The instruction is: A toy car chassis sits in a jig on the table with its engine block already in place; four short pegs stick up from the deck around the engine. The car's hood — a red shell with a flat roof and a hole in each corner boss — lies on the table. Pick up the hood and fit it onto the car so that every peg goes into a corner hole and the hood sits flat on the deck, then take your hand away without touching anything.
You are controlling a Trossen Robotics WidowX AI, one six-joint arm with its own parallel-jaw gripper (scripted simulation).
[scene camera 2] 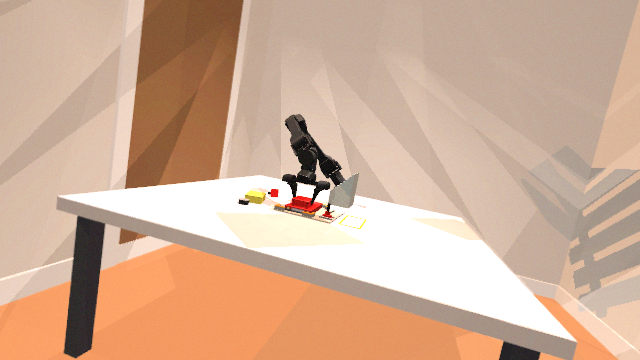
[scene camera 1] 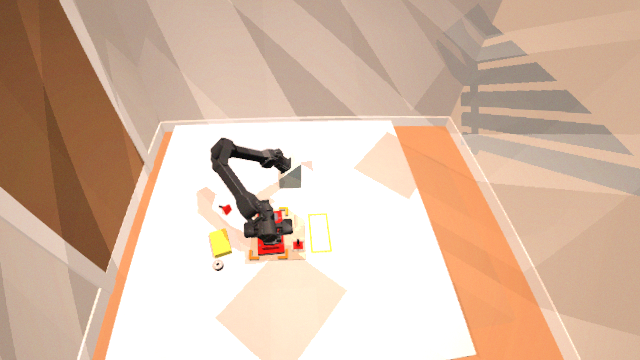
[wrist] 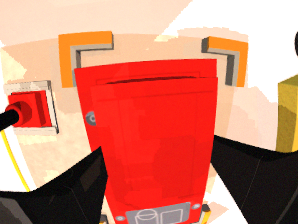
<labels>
my gripper: holds a red hood (wrist: pixel 156 133)
</labels>
